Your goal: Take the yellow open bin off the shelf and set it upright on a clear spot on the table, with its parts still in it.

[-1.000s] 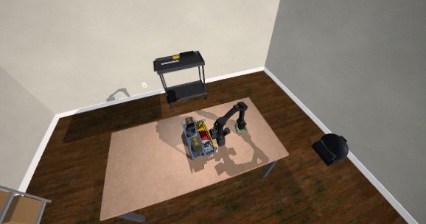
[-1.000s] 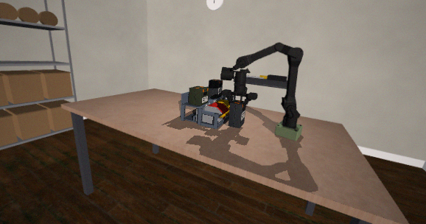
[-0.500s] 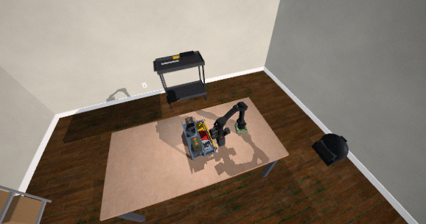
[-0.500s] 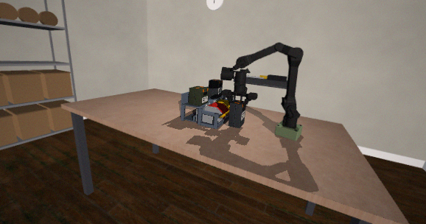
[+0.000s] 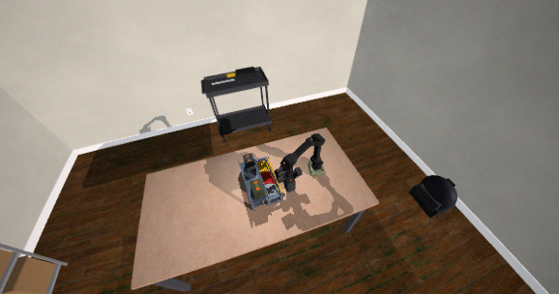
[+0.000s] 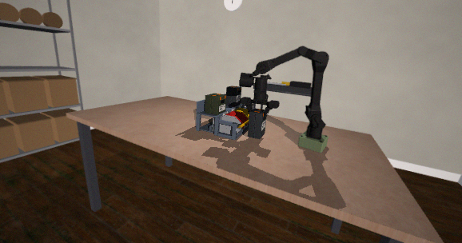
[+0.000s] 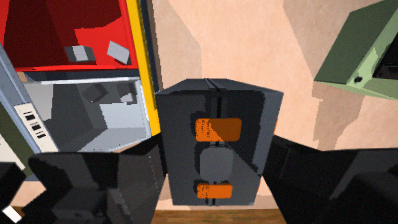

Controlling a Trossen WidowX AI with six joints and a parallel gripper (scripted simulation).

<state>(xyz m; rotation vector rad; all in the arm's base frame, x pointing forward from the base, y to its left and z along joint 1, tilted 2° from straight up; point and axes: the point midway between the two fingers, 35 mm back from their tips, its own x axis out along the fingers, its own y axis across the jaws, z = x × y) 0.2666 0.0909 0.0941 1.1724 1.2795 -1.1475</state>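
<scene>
My gripper is now 6 cm above the black box. Round my hand: yellow bar 8 cm ahead, 11 cm to the right, 8 cm below; red bin 17 cm ahead, 10 cm to the right, 10 cm below; grey bin 16 cm ahead, 1 cm to the left, 10 cm below.
</scene>
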